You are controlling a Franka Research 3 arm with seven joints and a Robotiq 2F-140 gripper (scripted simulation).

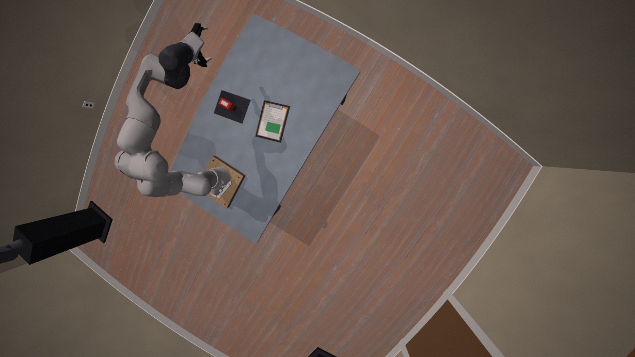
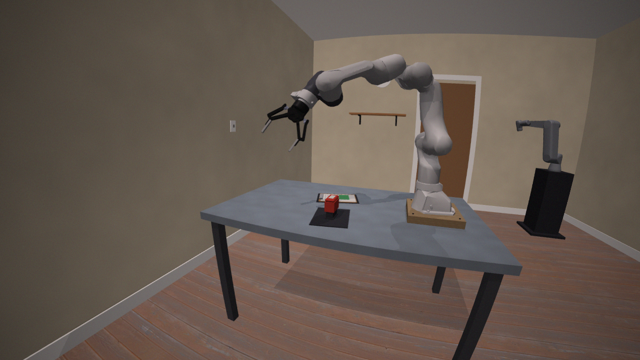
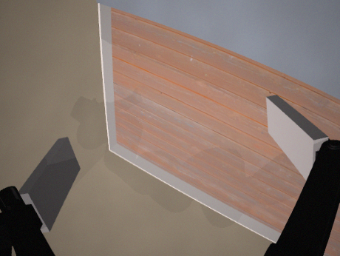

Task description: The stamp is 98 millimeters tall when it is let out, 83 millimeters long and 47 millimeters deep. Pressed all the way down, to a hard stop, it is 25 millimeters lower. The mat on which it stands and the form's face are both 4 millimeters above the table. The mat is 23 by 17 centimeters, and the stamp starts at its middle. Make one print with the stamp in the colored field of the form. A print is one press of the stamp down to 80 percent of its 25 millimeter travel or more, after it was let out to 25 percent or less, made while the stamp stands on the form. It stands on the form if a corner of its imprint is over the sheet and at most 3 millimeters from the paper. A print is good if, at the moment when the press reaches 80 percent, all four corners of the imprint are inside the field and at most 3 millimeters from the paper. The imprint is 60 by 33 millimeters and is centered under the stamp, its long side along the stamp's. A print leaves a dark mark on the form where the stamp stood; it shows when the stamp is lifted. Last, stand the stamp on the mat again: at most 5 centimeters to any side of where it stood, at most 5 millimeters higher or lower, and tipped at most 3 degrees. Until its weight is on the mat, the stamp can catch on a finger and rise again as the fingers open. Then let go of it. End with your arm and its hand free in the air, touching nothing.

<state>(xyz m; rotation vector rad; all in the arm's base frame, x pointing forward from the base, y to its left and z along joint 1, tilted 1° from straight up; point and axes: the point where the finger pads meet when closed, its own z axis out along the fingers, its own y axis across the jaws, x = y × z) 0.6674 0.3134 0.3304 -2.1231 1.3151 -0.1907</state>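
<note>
The red stamp lies 310 mm below my hand, 230 mm behind it and 110 mm to the right of it. From my hand the other things lie so: black mat: 360 mm below, 230 mm behind, 110 mm to the right.
</note>
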